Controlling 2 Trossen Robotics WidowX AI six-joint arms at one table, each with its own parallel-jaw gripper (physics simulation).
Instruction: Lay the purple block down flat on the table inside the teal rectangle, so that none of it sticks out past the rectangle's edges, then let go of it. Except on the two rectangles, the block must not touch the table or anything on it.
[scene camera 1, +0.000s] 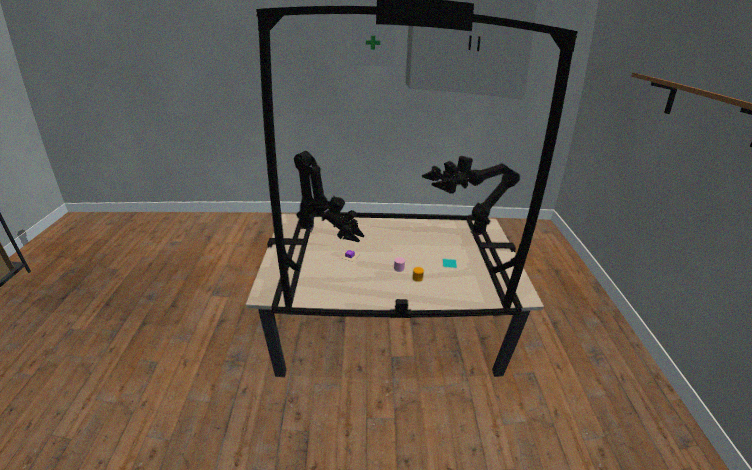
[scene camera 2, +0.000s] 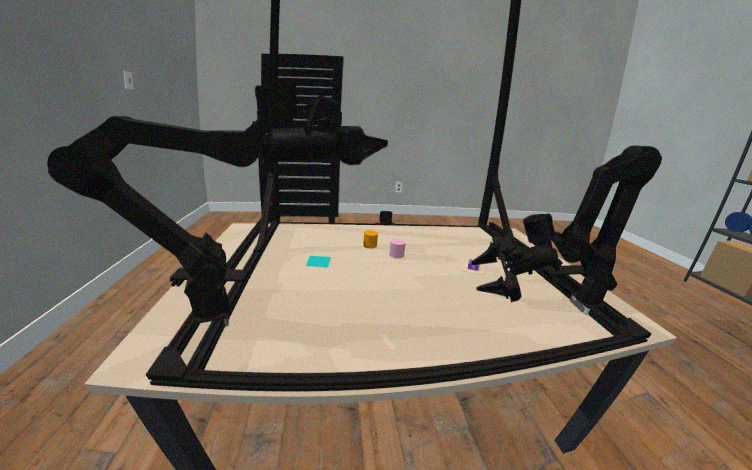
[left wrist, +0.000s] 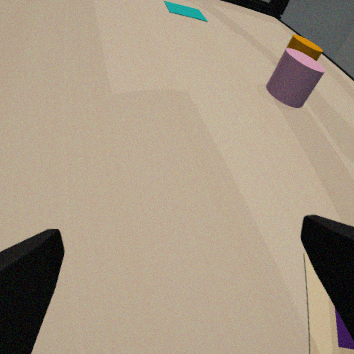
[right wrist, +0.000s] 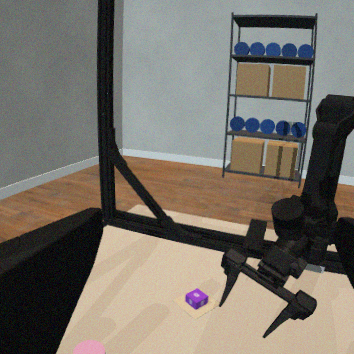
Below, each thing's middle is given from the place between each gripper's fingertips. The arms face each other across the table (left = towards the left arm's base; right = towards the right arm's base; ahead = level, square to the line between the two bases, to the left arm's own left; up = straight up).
My right hand is 100 mm past the tan rectangle (left wrist: 321, 320), 330 mm to the right of it and 340 mm above it.
The tan rectangle lies 100 mm behind my left hand, 50 mm to the left of it and 30 mm below it.
